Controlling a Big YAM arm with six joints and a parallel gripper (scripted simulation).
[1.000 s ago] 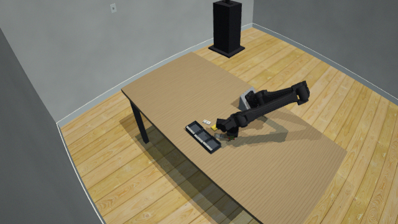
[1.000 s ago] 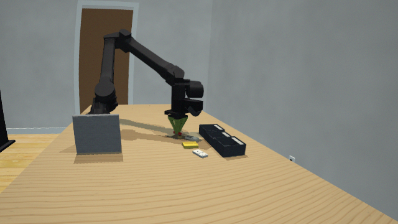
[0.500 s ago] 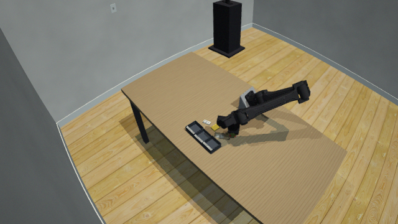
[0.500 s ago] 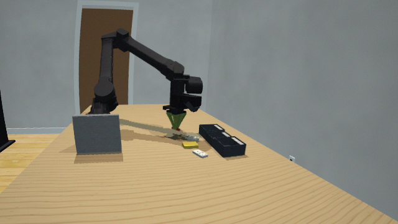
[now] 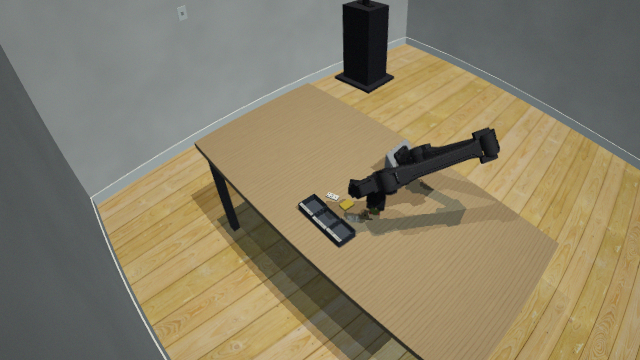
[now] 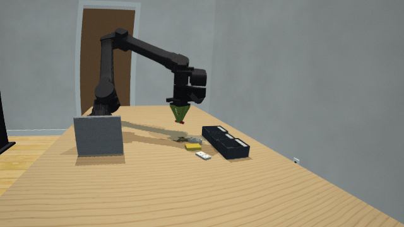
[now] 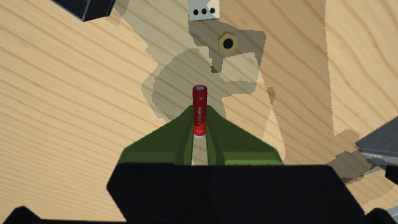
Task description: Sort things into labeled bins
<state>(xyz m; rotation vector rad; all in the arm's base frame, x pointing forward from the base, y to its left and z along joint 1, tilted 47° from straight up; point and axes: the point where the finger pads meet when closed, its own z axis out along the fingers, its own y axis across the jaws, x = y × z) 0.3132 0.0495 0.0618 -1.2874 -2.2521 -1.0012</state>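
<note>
Right now the red battery is 10 mm below my hand. From my hand the other things lie so: yellow block: 10 mm ahead, 140 mm to the right, 60 mm below; long black bin: 130 mm ahead, 140 mm to the right, 50 mm below; small nut: 50 mm to the right, 60 mm below.
</note>
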